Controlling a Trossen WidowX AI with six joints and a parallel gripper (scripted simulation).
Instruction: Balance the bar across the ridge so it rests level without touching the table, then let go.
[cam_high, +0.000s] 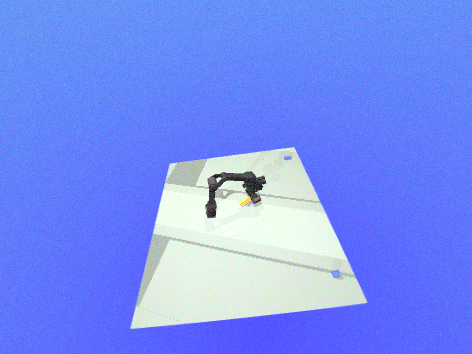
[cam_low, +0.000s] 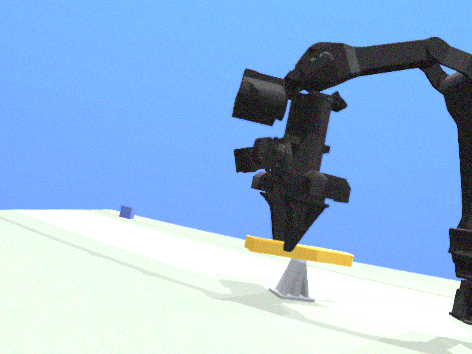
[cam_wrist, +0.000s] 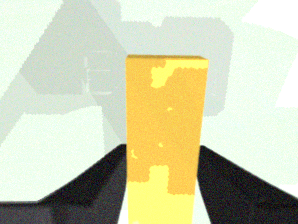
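My gripper tip is now 30 mm past the yellow bar and 10 mm to the left of it.
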